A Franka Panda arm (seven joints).
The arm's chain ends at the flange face. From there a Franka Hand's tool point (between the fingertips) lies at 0.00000 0.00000 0.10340 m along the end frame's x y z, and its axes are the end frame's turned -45 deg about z.
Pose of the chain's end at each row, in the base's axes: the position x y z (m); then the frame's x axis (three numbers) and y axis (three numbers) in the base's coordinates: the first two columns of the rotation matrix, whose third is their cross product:
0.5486, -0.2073, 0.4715, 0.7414, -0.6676, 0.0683, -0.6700, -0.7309, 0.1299
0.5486, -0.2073, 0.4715, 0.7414, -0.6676, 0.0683, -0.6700, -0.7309, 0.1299
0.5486, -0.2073, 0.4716, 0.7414, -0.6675, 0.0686, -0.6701, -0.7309, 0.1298
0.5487, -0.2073, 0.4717, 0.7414, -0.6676, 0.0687, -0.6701, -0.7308, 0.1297
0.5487, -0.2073, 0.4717, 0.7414, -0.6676, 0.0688, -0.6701, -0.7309, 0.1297
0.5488, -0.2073, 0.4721, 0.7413, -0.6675, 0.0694, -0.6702, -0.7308, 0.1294
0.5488, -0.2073, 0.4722, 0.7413, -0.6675, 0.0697, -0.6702, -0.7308, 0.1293
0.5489, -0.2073, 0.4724, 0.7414, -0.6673, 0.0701, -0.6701, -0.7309, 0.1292
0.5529, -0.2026, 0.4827, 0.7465, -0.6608, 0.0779, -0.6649, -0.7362, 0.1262
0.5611, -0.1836, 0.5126, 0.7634, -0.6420, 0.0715, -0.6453, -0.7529, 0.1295
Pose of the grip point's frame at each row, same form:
0.5448, -0.2220, 0.3692, 0.9980, 0.0448, -0.0436, 0.0505, -0.9889, 0.1401
0.5448, -0.2220, 0.3692, 0.9980, 0.0448, -0.0436, 0.0505, -0.9889, 0.1401
0.5448, -0.2220, 0.3693, 0.9981, 0.0448, -0.0433, 0.0504, -0.9888, 0.1403
0.5449, -0.2220, 0.3694, 0.9981, 0.0447, -0.0431, 0.0504, -0.9888, 0.1403
0.5449, -0.2220, 0.3694, 0.9981, 0.0448, -0.0431, 0.0504, -0.9889, 0.1404
0.5451, -0.2220, 0.3698, 0.9981, 0.0448, -0.0424, 0.0503, -0.9887, 0.1406
0.5451, -0.2220, 0.3699, 0.9981, 0.0448, -0.0421, 0.0503, -0.9887, 0.1407
0.5453, -0.2221, 0.3701, 0.9981, 0.0450, -0.0418, 0.0504, -0.9887, 0.1409
0.5502, -0.2177, 0.3804, 0.9980, 0.0533, -0.0342, 0.0577, -0.9878, 0.1443
0.5581, -0.1986, 0.4103, 0.9961, 0.0784, -0.0410, 0.0835, -0.9863, 0.1421

